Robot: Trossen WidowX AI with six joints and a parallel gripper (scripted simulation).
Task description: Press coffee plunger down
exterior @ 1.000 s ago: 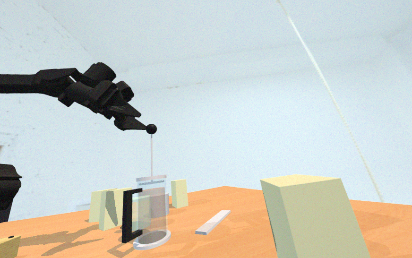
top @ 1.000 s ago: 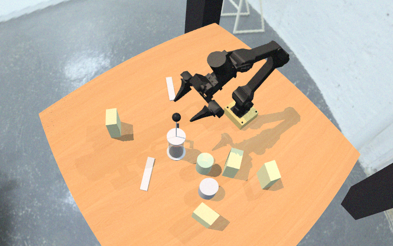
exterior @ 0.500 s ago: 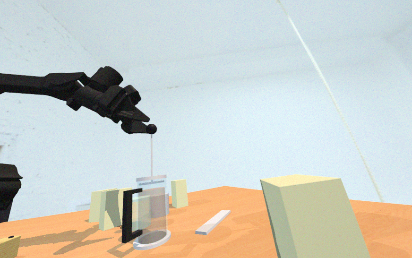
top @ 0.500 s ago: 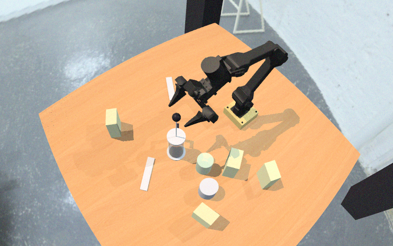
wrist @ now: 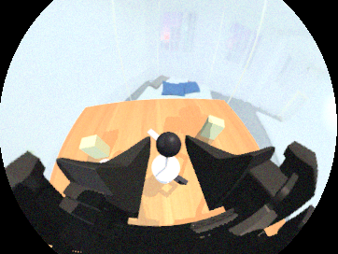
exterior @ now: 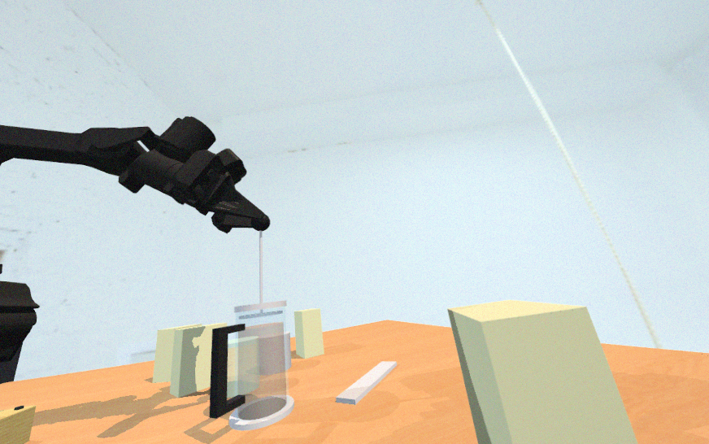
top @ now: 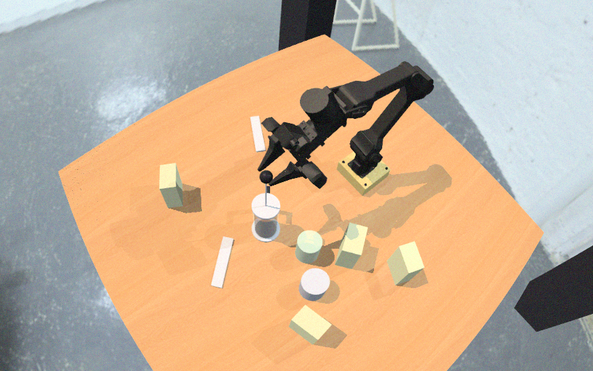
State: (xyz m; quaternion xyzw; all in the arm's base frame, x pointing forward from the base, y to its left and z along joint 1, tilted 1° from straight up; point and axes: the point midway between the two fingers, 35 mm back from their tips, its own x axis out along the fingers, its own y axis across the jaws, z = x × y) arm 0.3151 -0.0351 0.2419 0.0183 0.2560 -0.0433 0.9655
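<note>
Now: gripper tip 20 mm past the glass coffee press, 10 mm to the left of it and 130 mm above it.
</note>
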